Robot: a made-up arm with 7 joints.
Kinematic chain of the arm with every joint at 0, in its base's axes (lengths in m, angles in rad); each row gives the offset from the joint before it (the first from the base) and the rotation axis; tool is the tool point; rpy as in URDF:
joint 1: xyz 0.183 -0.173 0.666 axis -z
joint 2: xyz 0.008 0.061 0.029 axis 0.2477 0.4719 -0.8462
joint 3: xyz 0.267 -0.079 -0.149 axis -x
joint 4: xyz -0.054 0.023 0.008 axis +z
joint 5: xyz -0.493 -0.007 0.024 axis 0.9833 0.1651 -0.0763
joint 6: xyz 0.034 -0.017 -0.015 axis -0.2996 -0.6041 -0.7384
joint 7: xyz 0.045 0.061 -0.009 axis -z
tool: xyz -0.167 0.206 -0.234 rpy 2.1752 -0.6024 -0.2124
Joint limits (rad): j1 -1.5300..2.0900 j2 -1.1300..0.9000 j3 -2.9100..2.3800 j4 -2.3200..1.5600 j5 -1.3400..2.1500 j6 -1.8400..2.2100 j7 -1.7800..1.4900
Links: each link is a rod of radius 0.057 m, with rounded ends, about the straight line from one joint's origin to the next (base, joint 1, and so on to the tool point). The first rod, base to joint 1, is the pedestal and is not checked.
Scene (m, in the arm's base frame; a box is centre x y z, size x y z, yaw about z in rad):
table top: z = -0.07
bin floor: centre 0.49 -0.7 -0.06 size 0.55 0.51 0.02 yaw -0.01
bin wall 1: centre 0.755 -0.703 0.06 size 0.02 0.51 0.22 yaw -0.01
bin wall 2: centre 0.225 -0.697 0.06 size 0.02 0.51 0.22 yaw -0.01
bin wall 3: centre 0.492 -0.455 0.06 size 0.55 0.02 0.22 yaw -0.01
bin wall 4: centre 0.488 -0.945 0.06 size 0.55 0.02 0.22 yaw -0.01
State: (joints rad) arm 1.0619 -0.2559 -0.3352 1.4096 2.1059 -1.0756 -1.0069
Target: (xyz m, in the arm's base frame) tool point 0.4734 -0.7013 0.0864
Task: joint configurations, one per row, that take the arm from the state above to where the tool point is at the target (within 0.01 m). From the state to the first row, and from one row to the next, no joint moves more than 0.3 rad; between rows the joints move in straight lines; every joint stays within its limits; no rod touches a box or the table.
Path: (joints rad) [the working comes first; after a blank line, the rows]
Joints at the target: 0.3817 -0.6261 -0.9033 1.4687 1.9266 -1.2954 -1.2413
Straight joint move there: touches bin wall 2.

1: 0.8334 -0.4708 -0.3779 1.2666 2.0391 -0.9813 -1.0252
2: 0.6049 -0.6857 -0.4206 1.1236 1.9723 -0.8870 -1.0436
3: 0.4933 -0.6559 -0.6620 1.2962 1.9495 -1.0912 -1.1424
4: 0.3817 -0.6261 -0.9033 1.4687 1.9266 -1.2954 -1.2413

